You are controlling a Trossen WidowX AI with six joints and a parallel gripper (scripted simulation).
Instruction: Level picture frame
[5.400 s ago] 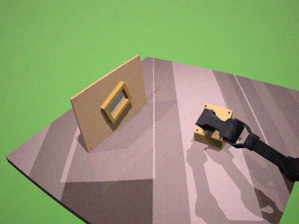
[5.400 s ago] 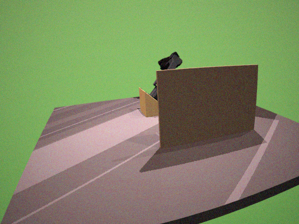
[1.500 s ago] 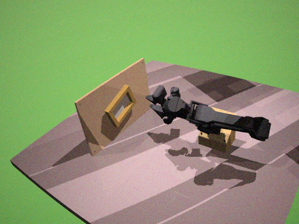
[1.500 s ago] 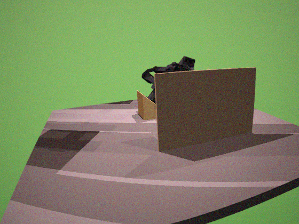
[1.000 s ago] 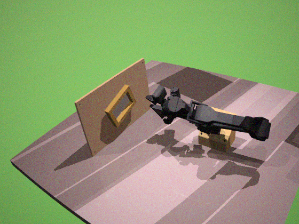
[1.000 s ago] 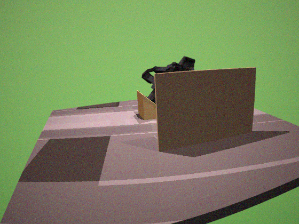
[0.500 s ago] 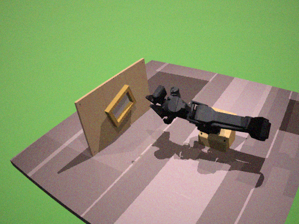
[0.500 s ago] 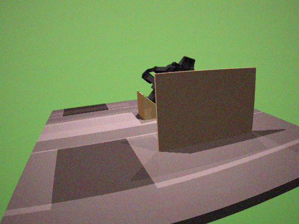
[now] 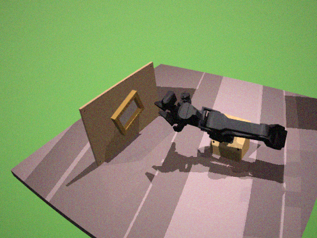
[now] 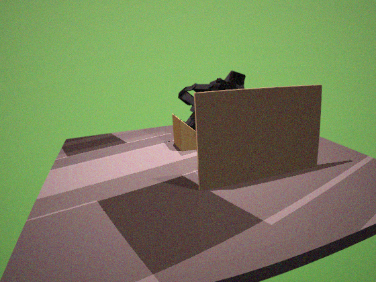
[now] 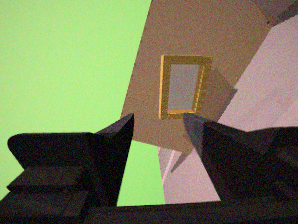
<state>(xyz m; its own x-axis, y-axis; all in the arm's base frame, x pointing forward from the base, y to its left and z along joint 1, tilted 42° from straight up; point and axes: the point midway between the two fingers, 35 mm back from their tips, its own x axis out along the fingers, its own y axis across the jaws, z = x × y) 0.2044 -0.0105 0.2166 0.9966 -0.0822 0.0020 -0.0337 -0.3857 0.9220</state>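
My gripper tip is now 20 cm short of the picture frame, 9 cm above it and 3 cm to the left of it. From my gripper tip the other things lie so: tan wall panel 21 cm ahead, 10 cm below, 3 cm to the right.
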